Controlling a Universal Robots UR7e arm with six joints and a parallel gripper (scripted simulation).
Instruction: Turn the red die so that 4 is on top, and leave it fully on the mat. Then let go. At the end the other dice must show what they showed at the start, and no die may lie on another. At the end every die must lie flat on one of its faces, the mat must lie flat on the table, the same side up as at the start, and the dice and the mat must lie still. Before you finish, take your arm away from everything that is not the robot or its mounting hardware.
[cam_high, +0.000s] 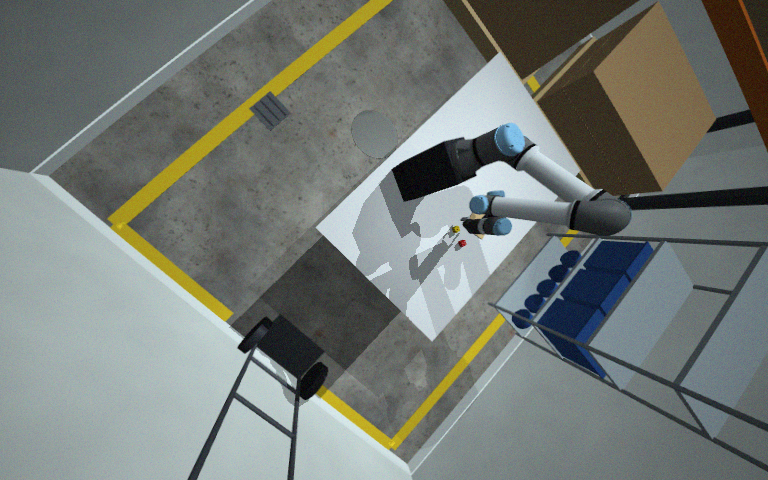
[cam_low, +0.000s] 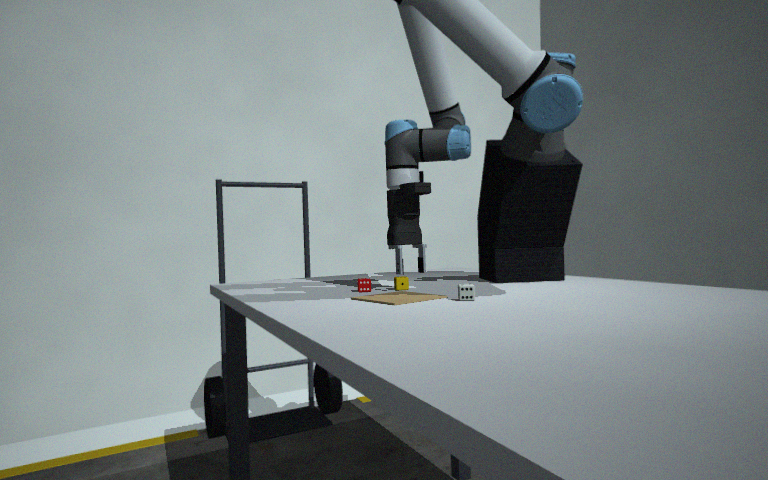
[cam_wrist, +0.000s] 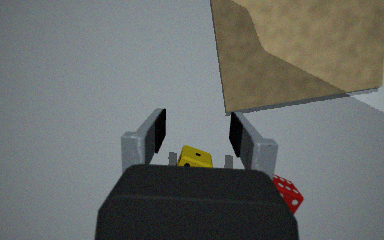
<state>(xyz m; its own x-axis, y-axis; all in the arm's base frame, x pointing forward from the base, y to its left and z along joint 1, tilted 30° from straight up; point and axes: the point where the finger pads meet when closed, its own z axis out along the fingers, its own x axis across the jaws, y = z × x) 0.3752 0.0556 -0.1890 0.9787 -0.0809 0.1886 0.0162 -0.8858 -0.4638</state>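
Right now the white die is 10 mm behind my hand, 190 mm to the left of it and 40 mm below it. Round my hand: yellow die (50 mm to the right, 40 mm below); then red die (80 mm ahead, 80 mm to the right, 40 mm below); then tan mat (80 mm ahead, 90 mm to the left, 60 mm below).
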